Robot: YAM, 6 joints.
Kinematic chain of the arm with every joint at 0, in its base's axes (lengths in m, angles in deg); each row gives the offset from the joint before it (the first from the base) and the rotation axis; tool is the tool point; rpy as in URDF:
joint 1: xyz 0 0 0.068 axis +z
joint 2: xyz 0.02 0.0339 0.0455 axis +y
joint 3: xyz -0.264 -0.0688 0 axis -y
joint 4: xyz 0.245 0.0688 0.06 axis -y
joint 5: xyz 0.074 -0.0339 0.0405 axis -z
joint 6: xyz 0.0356 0 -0.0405 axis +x
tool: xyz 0 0 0 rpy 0 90 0
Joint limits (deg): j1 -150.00..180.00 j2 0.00..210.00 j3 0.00..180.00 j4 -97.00..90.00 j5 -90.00..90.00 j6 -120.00..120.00
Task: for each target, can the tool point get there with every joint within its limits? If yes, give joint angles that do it. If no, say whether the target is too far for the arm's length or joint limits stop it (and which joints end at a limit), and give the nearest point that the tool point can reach.
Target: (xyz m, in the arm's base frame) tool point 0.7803 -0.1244 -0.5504
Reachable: no: too far | nearest point 0.5005 -0.0798 -0.2721 | short by 0.397 m
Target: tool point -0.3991 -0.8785 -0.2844
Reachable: no: too far | nearest point -0.2468 -0.5433 -0.1294 | short by 0.399 m
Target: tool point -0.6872 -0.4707 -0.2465
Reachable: no: too far | nearest point -0.4886 -0.3347 -0.1399 | short by 0.263 m
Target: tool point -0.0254 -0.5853 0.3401
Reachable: yes | joints -90.77 153.07 165.99 -16.33 29.52 -17.75
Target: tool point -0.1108 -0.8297 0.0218
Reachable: no: too far | nearest point -0.0850 -0.6363 0.0437 | short by 0.196 m
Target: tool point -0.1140 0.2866 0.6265
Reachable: yes | joints 118.05 121.88 162.43 49.47 73.84 8.27
